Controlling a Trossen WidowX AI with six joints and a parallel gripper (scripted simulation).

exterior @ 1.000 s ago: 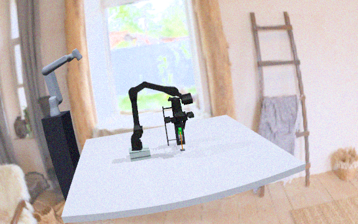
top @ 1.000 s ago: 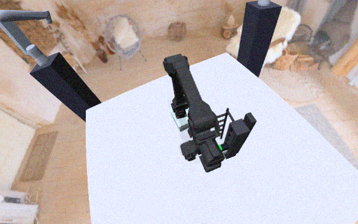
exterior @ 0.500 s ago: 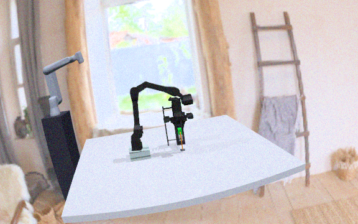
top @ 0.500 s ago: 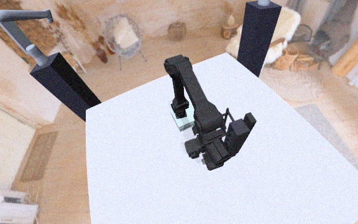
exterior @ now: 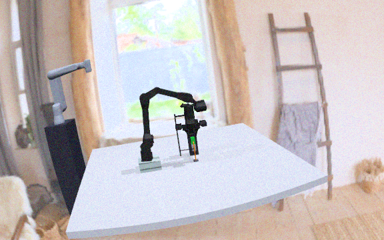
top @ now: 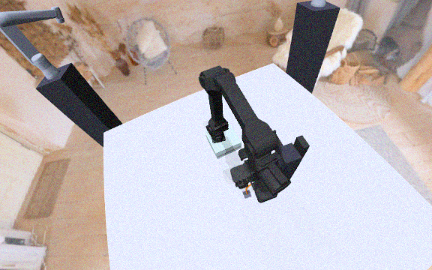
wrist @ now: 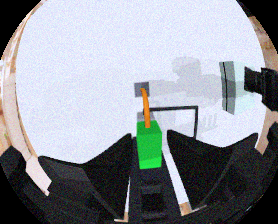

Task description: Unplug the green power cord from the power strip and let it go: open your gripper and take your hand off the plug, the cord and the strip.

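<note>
Right now my gripper tip is 10 mm past the green plug, 40 mm to the right of it and 10 mm above it.
</note>
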